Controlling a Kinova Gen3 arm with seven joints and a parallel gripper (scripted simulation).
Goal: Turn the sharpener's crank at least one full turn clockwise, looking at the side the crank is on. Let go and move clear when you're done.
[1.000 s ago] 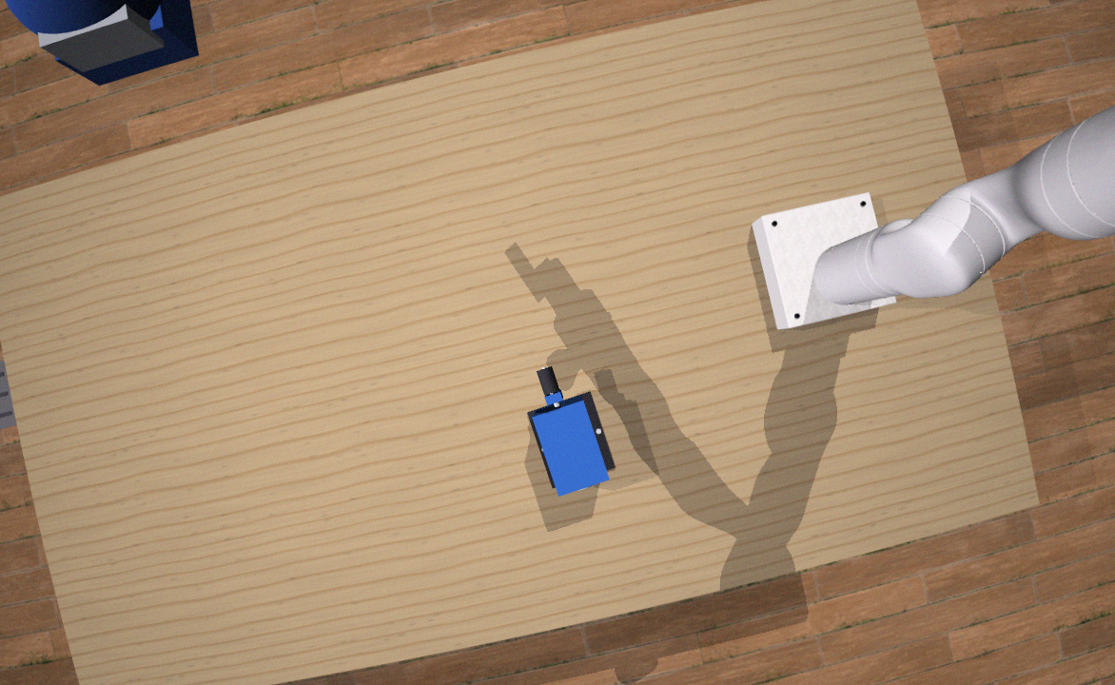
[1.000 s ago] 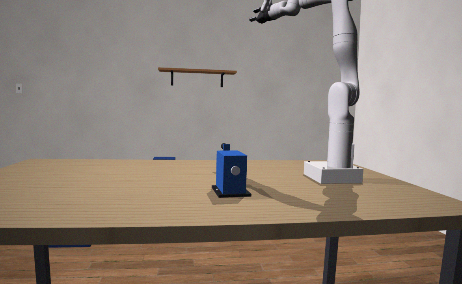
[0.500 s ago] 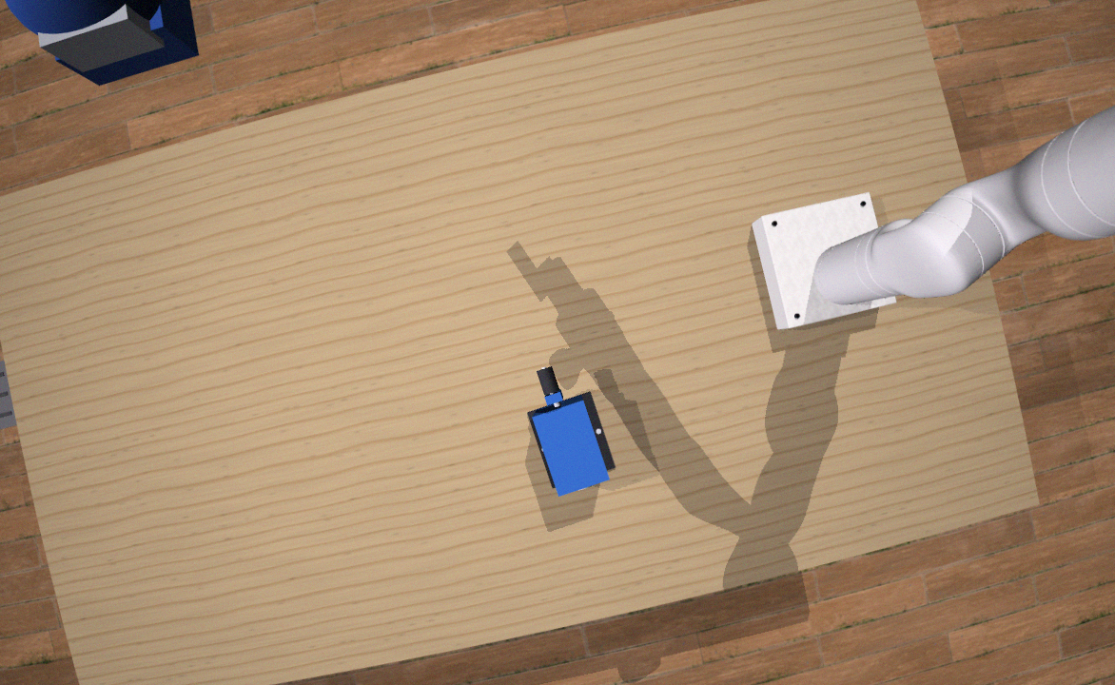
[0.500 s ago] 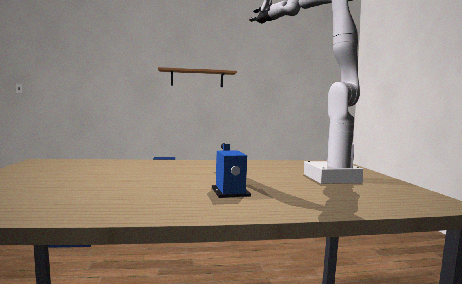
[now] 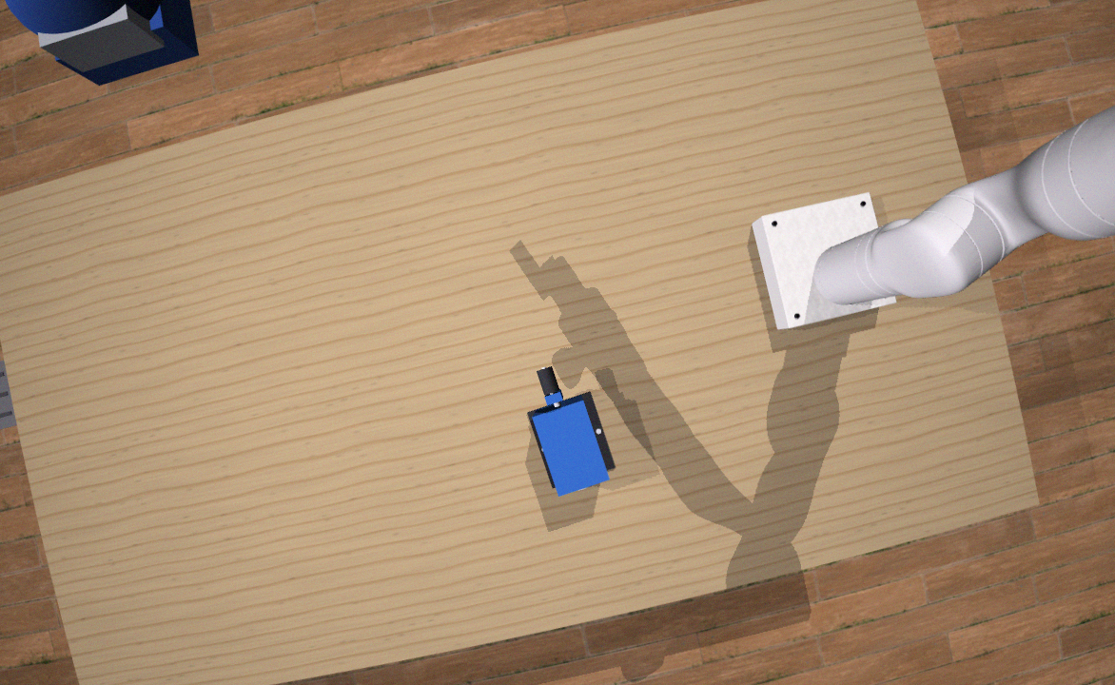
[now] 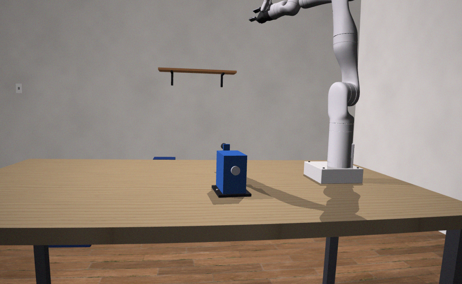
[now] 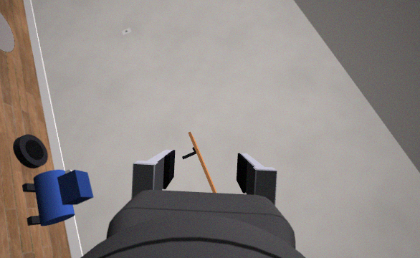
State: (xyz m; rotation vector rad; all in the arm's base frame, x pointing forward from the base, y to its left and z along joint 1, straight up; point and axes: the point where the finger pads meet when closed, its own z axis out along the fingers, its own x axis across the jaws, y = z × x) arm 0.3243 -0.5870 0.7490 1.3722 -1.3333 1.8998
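The black handle lies 130 mm ahead of my hand, 710 mm to the left of it and 670 mm below it. From my hand the other things lie so: crank: 130 mm ahead, 710 mm to the left, 670 mm below.
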